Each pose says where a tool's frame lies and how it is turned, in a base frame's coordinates. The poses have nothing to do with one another.
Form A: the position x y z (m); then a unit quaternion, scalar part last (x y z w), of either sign.
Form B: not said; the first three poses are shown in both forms.
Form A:
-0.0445 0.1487 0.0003 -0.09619 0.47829 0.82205 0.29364
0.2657 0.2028 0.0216 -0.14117 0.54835 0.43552 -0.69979
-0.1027 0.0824 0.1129 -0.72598 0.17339 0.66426 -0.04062
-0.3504 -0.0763 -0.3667 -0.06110 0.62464 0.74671 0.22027
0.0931 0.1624 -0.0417 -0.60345 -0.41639 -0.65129 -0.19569
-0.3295 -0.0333 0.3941 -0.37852 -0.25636 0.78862 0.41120
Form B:
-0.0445 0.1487 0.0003 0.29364 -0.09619 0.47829 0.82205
0.2657 0.2028 0.0216 0.69979 0.14117 -0.54835 -0.43552
-0.1027 0.0824 0.1129 0.04062 0.72598 -0.17339 -0.66426
-0.3504 -0.0763 -0.3667 0.22027 -0.06110 0.62464 0.74671
0.0931 0.1624 -0.0417 0.19569 0.60345 0.41639 0.65129
-0.3295 -0.0333 0.3941 0.41120 -0.37852 -0.25636 0.78862

